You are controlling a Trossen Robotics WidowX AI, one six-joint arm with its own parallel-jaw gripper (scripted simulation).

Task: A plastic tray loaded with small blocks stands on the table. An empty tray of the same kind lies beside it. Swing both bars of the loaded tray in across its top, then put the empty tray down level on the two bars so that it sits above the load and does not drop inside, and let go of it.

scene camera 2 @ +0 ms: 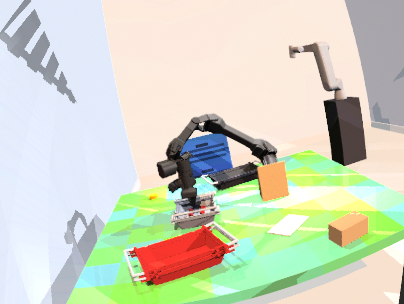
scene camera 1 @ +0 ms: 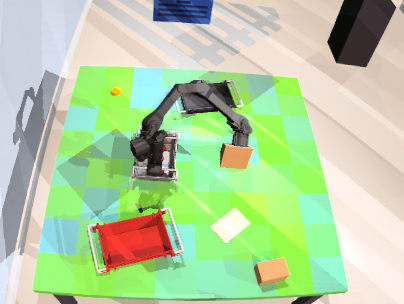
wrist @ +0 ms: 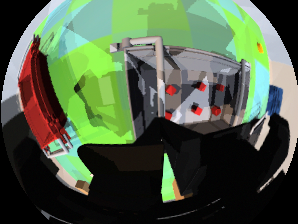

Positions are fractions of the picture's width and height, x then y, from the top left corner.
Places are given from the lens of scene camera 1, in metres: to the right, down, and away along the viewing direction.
black tray (scene camera 1: 0.48, 0.34): -0.04, -0.25, 1.99
box (scene camera 1: 0.68, 0.89): 0.29, 0.47, 1.43
white sheet (scene camera 1: 0.58, 0.73): 0.14, 0.30, 1.61
The marked spots on the black tray and the box are 0.97 m apart.
